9 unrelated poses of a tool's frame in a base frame.
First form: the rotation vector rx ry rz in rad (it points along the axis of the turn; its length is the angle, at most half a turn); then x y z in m.
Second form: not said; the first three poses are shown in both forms.
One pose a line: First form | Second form
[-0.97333 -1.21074 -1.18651 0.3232 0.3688 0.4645] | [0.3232 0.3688 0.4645 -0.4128 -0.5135 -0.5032 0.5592]
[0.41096 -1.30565 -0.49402 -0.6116 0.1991 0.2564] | [-0.6116 0.1991 0.2564 0.1878 -0.5967 -0.2258 0.7468]
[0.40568 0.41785 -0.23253 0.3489 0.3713 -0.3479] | [0.3489 0.3713 -0.3479 0.1995 0.2055 -0.1144 0.9512]
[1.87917 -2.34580 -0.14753 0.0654 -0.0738 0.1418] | [0.0654 -0.0738 0.1418 0.6231 -0.7778 -0.0489 0.0661]
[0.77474 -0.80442 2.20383 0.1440 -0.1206 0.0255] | [0.1440 -0.1206 0.0255 0.2961 -0.3074 0.8423 0.3292]
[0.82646 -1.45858 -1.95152 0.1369 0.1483 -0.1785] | [0.1369 0.1483 -0.1785 0.3083 -0.5442 -0.7281 0.2806]
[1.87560 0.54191 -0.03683 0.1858 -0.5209 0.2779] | [0.1858 -0.5209 0.2779 0.7958 0.2299 -0.0156 0.5601]
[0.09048 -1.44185 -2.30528 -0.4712 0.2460 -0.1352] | [-0.4712 0.2460 -0.1352 0.0325 -0.5183 -0.8286 0.2090]
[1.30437 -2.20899 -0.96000 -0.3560 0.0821 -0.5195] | [-0.3560 0.0821 -0.5195 0.4666 -0.7902 -0.3434 0.1999]
